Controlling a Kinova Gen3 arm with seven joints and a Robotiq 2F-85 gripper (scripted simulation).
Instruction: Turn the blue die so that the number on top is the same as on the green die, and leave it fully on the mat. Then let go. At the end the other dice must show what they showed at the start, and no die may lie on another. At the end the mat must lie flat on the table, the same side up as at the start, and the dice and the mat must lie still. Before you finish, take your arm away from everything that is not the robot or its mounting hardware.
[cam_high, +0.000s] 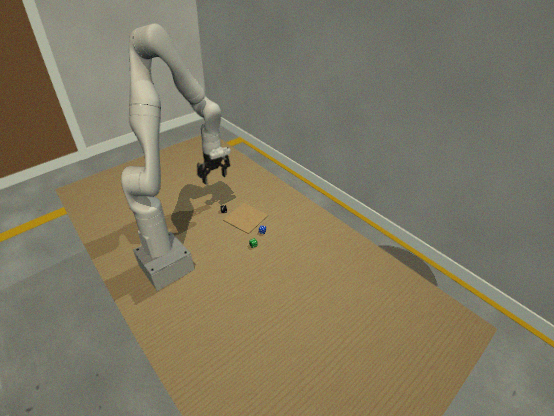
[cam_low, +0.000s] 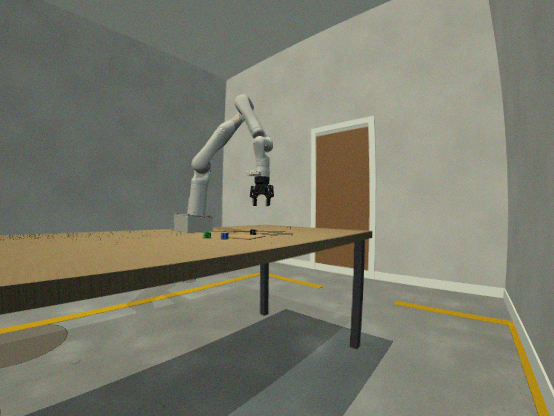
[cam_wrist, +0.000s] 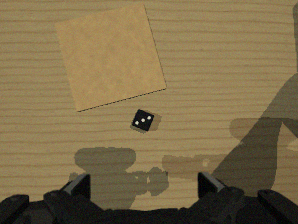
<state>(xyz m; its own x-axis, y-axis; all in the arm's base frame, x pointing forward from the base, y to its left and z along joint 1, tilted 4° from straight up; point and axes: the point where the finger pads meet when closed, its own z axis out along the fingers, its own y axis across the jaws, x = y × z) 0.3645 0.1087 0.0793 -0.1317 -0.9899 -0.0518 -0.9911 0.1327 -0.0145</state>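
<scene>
My gripper is now 270 mm to the left of the blue die, 130 mm above it and 20 mm short of it. The rest, counted from my hand: black die 130 mm below, 50 mm to the right, 10 mm behind; then green die 290 mm to the right, 130 mm below, 60 mm behind; then tan mat 150 mm to the right, 140 mm below, 30 mm ahead.
</scene>
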